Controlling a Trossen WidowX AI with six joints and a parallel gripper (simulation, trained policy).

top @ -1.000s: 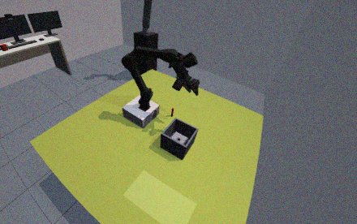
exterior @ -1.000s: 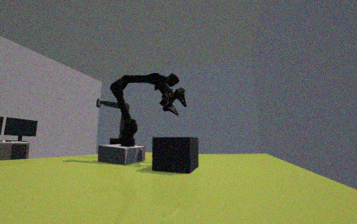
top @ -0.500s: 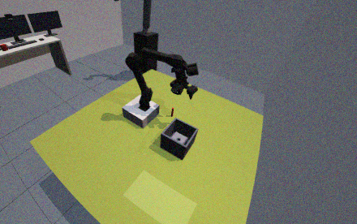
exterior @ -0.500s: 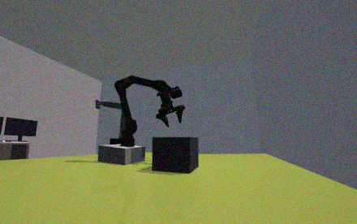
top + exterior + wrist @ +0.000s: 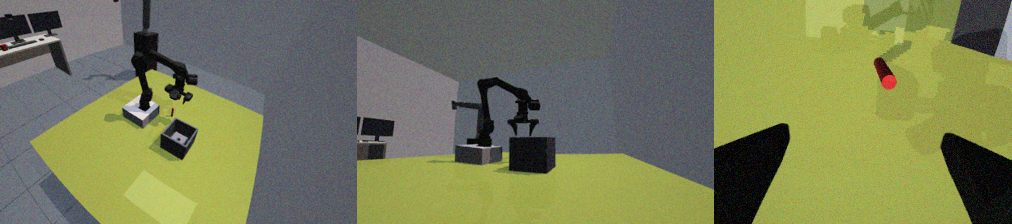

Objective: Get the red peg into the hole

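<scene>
The red peg is 20 mm behind my gripper tip, 10 mm to the right of it and 110 mm below it.
</scene>
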